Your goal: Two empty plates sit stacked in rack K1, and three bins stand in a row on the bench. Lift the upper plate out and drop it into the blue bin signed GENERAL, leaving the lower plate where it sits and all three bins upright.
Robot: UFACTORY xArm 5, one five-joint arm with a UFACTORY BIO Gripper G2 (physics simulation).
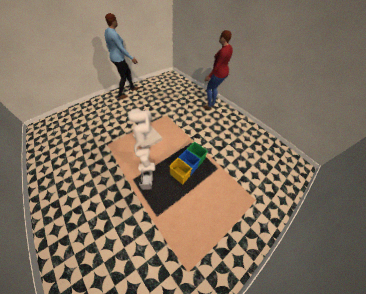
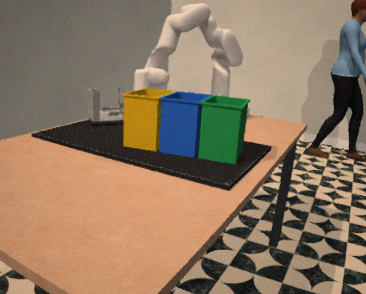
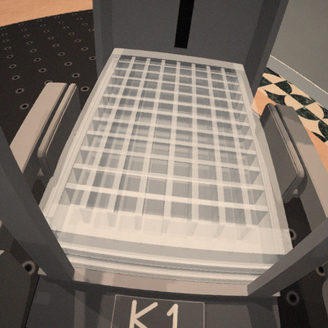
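Pixels of known places: hand at its tool point: (image 1: 146, 179) (image 2: 110, 111); arm's base at its link origin: (image 1: 145, 134).
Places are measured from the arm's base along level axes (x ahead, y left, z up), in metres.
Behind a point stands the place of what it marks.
The clear upper plate (image 3: 167, 150) lies flat in rack K1 (image 3: 75, 300) (image 2: 94, 104) {x 0.662, y -0.200, z 0.054 m}. The lower plate (image 3: 160, 266) shows as a thin rim beneath its near edge; the two look stacked. My gripper (image 3: 170, 142) (image 1: 145, 181) {x 0.569, y -0.204, z 0.011 m} has one finger at each long side of the upper plate, with the pads against its edges, and looks shut on it. Whether the pads also touch the lower plate cannot be told. The blue bin (image 1: 189, 161) {x 0.580, y 0.286, z -0.019 m} (image 2: 180, 125) {x 0.700, y 0.279, z 0.061 m} stands upright between the yellow bin (image 1: 180, 172) {x 0.641, y 0.138, z -0.035 m} (image 2: 141, 122) {x 0.744, y 0.152, z 0.054 m} and the green bin (image 1: 197, 152) {x 0.539, y 0.415, z 0.012 m} (image 2: 221, 131) {x 0.657, y 0.403, z 0.060 m}. The GENERAL sign cannot be read.
The bins and rack stand on a black perforated mat (image 1: 165, 197) {x 0.800, y -0.119, z -0.037 m} (image 2: 190, 169) {x 0.779, y 0.383, z -0.036 m} on the bench (image 1: 200, 220) {x 1.141, y 0.058, z -0.050 m} (image 2: 100, 210) {x 1.099, y 0.371, z -0.050 m}. The rack's tall back wall (image 3: 145, 27) rises beyond the plates, and posts flank their near corners. Two people stand on the floor away from the bench.
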